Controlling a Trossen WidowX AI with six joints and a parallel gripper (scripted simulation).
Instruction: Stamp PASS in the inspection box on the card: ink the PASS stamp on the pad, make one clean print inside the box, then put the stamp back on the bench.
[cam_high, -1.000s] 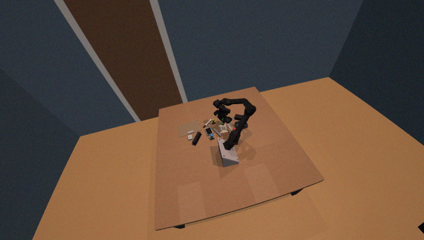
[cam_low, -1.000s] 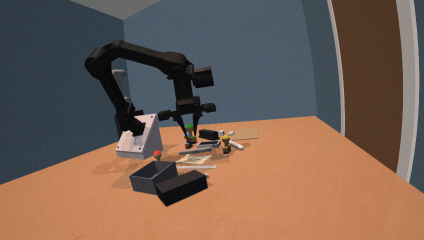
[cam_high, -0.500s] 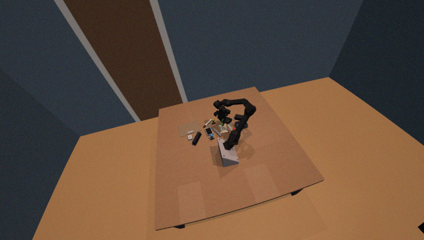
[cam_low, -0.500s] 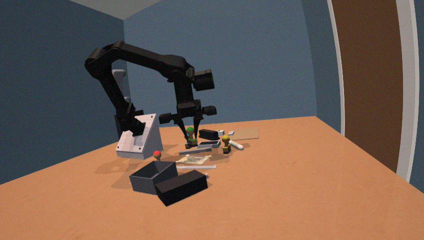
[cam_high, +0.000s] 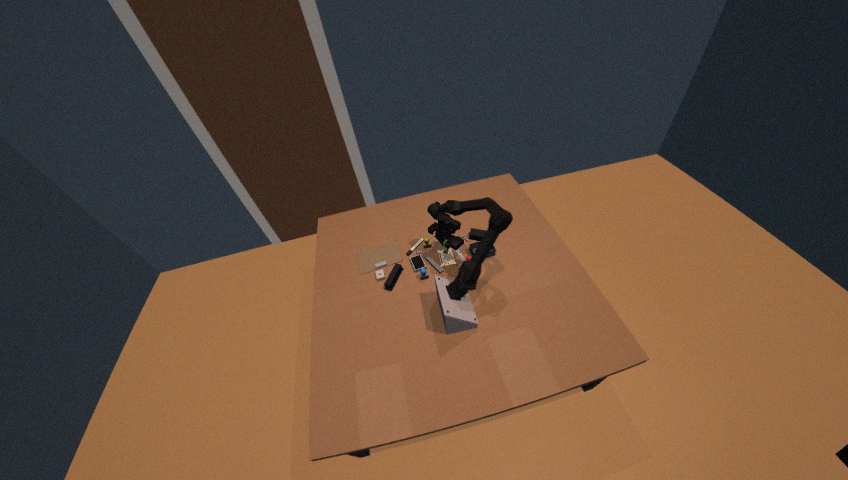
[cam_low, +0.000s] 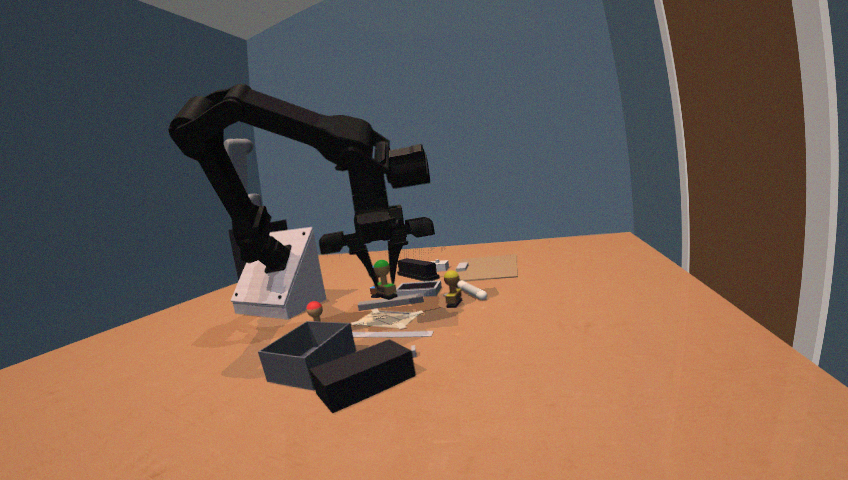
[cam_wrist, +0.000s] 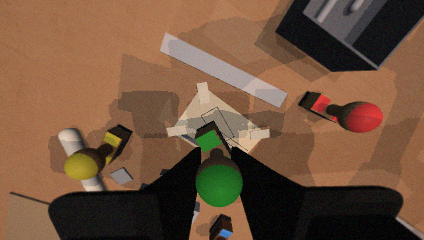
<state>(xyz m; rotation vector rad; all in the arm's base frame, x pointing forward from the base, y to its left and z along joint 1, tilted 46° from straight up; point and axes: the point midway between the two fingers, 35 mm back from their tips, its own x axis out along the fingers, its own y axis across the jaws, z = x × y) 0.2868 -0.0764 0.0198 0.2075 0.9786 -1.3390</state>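
Now: the cream card 10 mm behind my gripper tip, 10 mm to the left of it and 70 mm below it. Also, from my gripper tip: yellow-knobbed stamp (100 mm ahead, 80 mm to the left, 50 mm below); then grey ruler (20 mm ahead, 60 mm to the right, 70 mm below); then green-knobbed PASS stamp (right at my gripper tip).
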